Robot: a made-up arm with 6 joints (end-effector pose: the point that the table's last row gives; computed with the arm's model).
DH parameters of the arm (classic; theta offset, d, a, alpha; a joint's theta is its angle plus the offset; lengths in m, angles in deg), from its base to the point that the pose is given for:
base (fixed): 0 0.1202 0 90
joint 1: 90 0.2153 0.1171 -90
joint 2: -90 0.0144 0.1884 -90
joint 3: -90 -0.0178 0.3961 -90
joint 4: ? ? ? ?
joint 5: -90 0.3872 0.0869 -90
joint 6: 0 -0.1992 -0.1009 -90
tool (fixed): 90 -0.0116 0 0
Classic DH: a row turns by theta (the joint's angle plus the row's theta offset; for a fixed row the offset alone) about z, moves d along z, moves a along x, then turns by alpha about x.
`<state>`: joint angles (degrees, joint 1 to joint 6).
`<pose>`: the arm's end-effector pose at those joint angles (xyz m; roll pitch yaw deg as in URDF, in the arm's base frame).
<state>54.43 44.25 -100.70 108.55 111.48 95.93</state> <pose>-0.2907 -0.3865 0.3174 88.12 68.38 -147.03</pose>
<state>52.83 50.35 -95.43 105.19 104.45 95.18</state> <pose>-0.2977 -0.3646 0.3207 78.46 61.44 -159.37</pose>
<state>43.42 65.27 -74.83 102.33 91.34 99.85</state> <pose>-0.2810 -0.2891 0.3906 72.82 29.57 -171.26</pose>
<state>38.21 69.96 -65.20 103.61 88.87 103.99</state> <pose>-0.2528 -0.2547 0.4259 73.17 14.54 -172.62</pose>
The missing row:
joint 4: 0 -0.1692 -0.0806 -90
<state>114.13 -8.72 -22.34 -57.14 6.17 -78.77</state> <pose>0.4240 -0.0710 -0.1661 115.12 -50.75 -15.99</pose>
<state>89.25 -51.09 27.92 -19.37 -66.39 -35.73</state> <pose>0.1556 0.0593 -0.3779 -36.60 4.95 133.47</pose>
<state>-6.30 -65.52 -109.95 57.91 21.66 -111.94</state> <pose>-0.0146 -0.2958 0.1055 87.45 -4.30 -120.78</pose>
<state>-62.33 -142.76 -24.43 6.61 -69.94 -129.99</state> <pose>0.3903 -0.1416 0.2799 -123.18 25.64 -41.09</pose>
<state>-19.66 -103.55 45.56 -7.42 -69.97 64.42</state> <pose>-0.3773 0.3252 0.3669 150.36 -78.43 -123.18</pose>
